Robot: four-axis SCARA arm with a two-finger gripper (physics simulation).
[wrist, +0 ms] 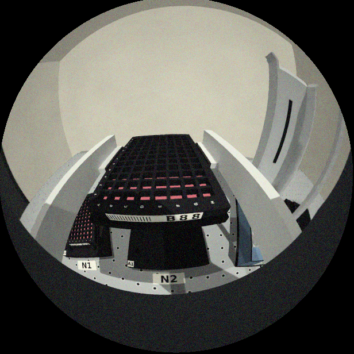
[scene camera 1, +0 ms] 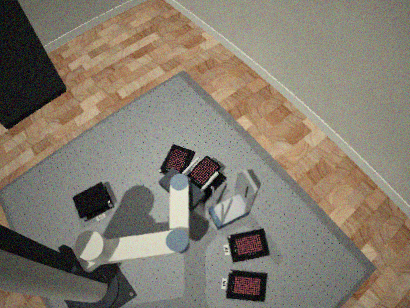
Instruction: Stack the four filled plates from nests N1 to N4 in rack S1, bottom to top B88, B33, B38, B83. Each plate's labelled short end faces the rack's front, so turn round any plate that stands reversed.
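Places are measured from the arm's base along level axes (x ahead, y left, z up), in centimetres.
Pixels of known places: gripper, fingertip midpoint: (scene camera 1: 208, 165); arm's base, origin of the base link: (scene camera 1: 93, 286).
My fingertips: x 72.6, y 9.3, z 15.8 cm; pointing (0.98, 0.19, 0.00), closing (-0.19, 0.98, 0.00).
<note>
Ahead of a thing's pixels: the offset from my fingertips to its middle. Level surfaces: height alone.
My gripper (scene camera 1: 204, 172) (wrist: 157, 138) is shut on plate B88 @(dx -2.4, dy -0.5, dz -1.4 cm) (scene camera 1: 206, 169) (wrist: 160, 175), black with pink wells, and holds it level above nest N2 (wrist: 167, 247). Its B88 label faces the wrist camera. The plate at N1 @(dx -6.5, dy +16.6, dz -12.6 cm) (scene camera 1: 178, 159) (wrist: 82, 225) sits in its nest at the left in the wrist view; its label strip is too small to read. The N3 plate @(dx -6.2, dy -36.1, dz -12.6 cm) (scene camera 1: 248, 245) and the N4 plate @(dx -18.2, dy -49.4, dz -12.6 cm) (scene camera 1: 246, 286) lie in their nests; their labels cannot be read. Rack S1 @(dx -3.0, dy -19.0, dz +0.6 cm) (scene camera 1: 248, 186) (wrist: 287, 125) has pale uprights and a blue-edged base, and no plate shows in it.
A black rectangular item @(dx -51.1, dy +23.4, dz -11.0 cm) (scene camera 1: 93, 201) with a small white tag lies left of the arm. The rack's uprights stand close to the right of the gripper. The grey table @(dz -14.4 cm) (scene camera 1: 165, 112) has a raised edge, and a tall black block (scene camera 1: 27, 65) stands at the upper left.
</note>
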